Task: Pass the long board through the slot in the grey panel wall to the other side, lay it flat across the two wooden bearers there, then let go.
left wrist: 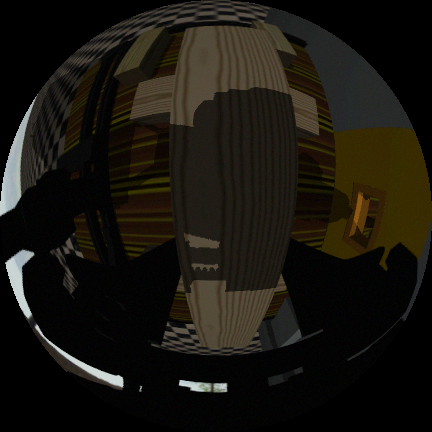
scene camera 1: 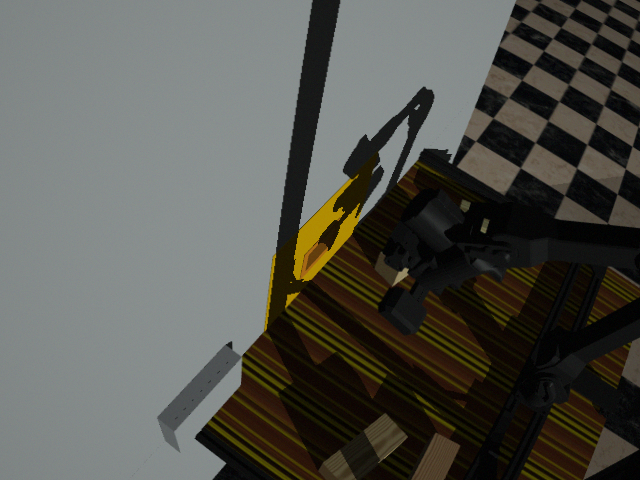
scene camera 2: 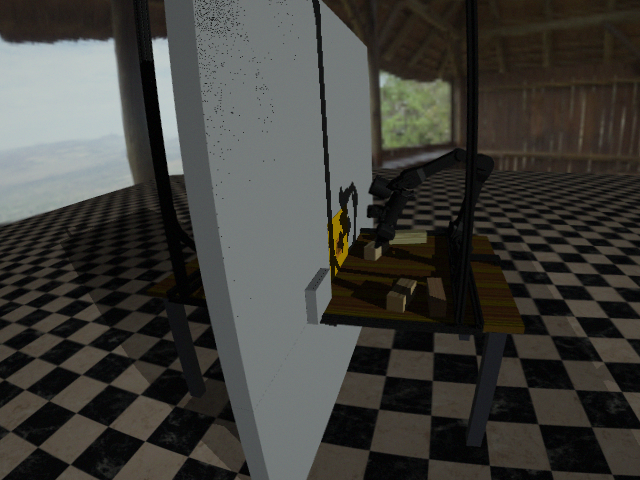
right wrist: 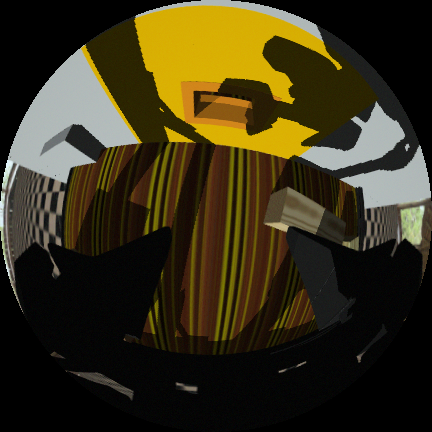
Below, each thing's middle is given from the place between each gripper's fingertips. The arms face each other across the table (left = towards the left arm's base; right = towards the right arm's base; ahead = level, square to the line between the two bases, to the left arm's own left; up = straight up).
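The orange-framed slot (scene camera 1: 327, 240) has my right gripper 10 mm above it, 10 mm past it and 160 mm to the right of it. Measured from that right hand, the grey block (scene camera 1: 199, 401) is 170 mm to the left, 310 mm behind and 50 mm below.
My left hand, for its part, is 20 mm above the orange-framed slot and 230 mm to the left of it. From this left hand I find the grey block 220 mm to the right, 300 mm behind and 50 mm below.
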